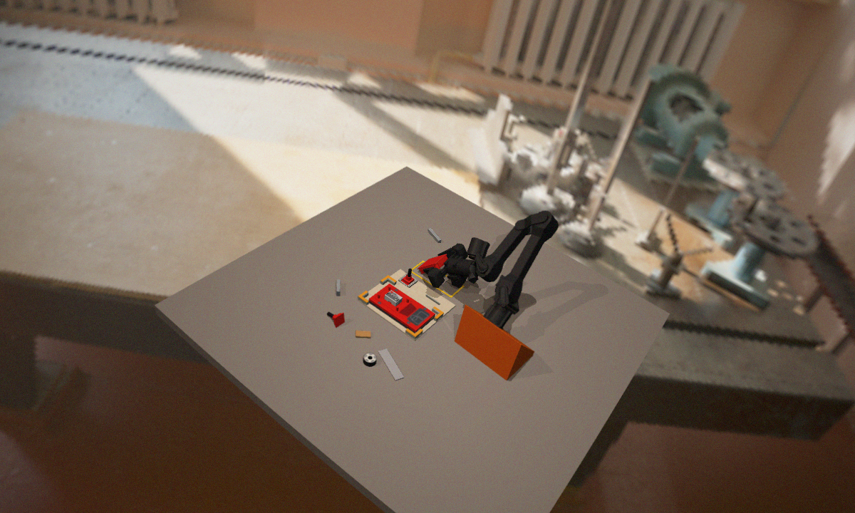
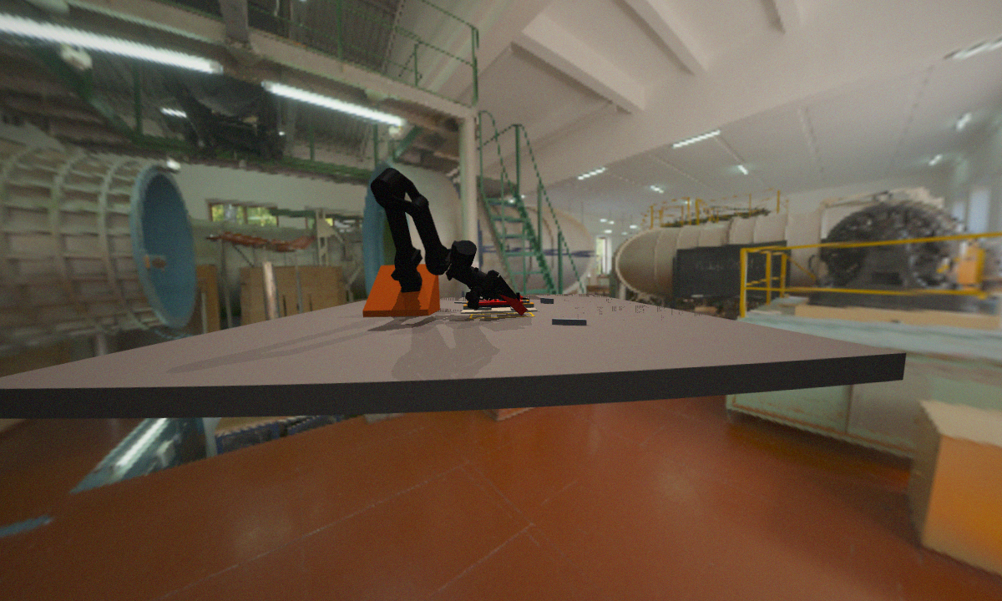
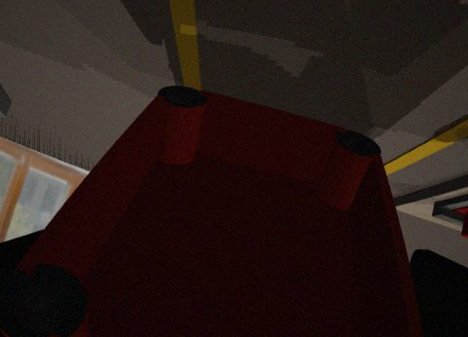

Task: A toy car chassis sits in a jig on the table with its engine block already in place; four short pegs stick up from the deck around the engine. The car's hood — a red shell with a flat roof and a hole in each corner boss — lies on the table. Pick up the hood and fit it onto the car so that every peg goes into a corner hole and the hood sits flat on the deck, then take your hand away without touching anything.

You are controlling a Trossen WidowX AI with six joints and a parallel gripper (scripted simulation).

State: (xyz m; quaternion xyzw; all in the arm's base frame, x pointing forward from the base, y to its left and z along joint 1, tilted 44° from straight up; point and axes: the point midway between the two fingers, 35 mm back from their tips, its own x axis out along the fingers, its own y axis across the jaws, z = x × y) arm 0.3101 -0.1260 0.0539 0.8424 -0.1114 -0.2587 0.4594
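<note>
Now: gripper tip 10 mm to the left of the red hood and 10 mm past it. Round my gripper tip: jig (200 mm to the left, 40 mm below, 40 mm behind); then grey engine block (230 mm to the left, 20 mm below, 20 mm behind).
</note>
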